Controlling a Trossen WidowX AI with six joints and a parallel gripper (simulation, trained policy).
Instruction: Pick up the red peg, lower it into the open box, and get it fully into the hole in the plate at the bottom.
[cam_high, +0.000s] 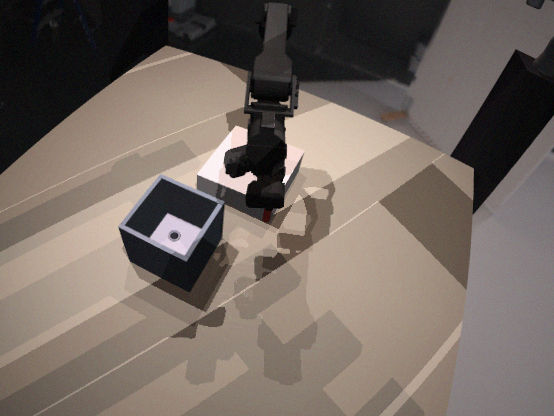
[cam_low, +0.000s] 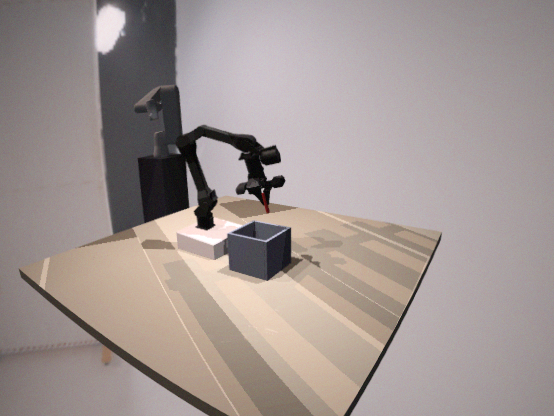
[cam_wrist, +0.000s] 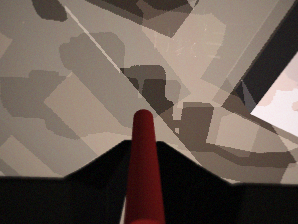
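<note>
The pale plate lies 180 mm to the right of my gripper tip, 130 mm below it and 70 mm ahead of it. Round my gripper tip: red peg (10 mm above).
</note>
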